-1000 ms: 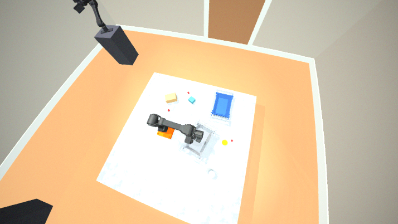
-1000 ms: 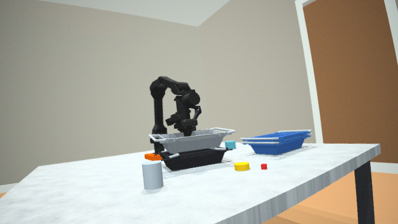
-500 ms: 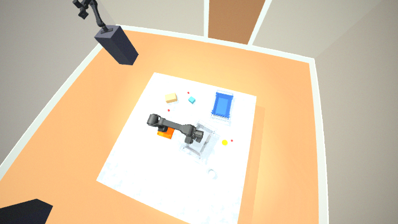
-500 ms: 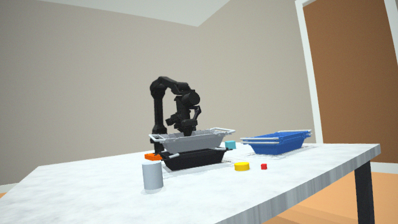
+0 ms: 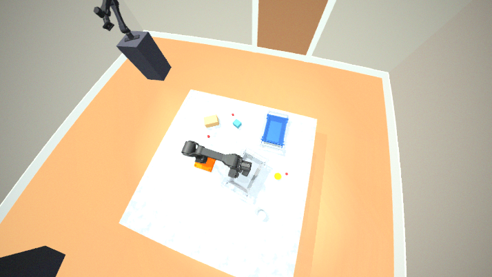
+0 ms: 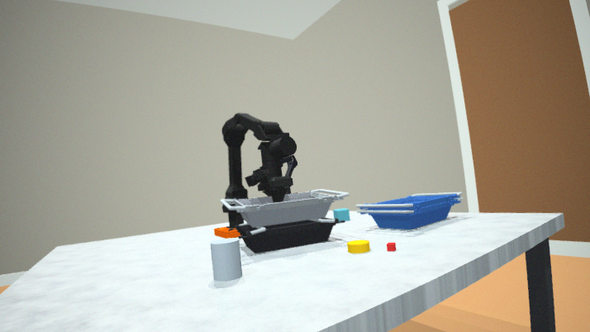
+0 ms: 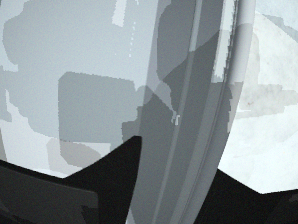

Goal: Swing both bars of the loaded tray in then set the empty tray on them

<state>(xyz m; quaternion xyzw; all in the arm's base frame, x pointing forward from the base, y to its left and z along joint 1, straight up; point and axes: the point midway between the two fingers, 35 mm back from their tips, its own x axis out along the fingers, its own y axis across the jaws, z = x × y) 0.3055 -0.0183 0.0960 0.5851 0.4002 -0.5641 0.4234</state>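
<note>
The grey tray lies 7 cm ahead of my gripper tip, 2 cm to the right of it and 3 cm above it. Round my gripper tip: cyan cube: 10 cm behind, 39 cm to the left, 6 cm below; then grey cylinder: 22 cm ahead, 28 cm to the right, 5 cm below; then yellow disc: 31 cm ahead, 8 cm below.
</note>
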